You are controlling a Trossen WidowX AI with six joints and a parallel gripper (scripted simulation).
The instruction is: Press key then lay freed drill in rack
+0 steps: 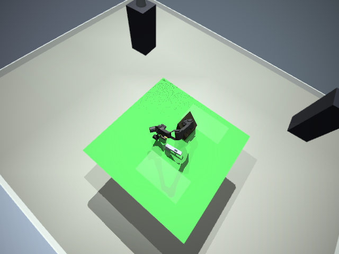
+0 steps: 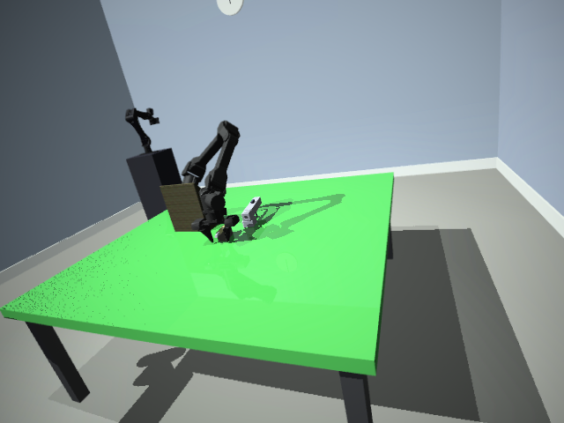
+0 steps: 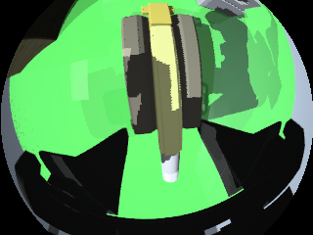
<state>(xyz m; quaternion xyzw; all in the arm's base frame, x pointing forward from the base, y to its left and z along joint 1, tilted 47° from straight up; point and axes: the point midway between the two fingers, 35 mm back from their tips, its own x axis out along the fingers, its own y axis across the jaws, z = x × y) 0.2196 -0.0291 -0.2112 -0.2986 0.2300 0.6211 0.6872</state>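
My gripper tip is 4 cm to the right of the yellow drill and 4 cm below it. The rest, counted from my gripper tip: grey block: 22 cm to the left, 6 cm ahead, 4 cm above; then rack: 5 cm to the left, 1 cm above.
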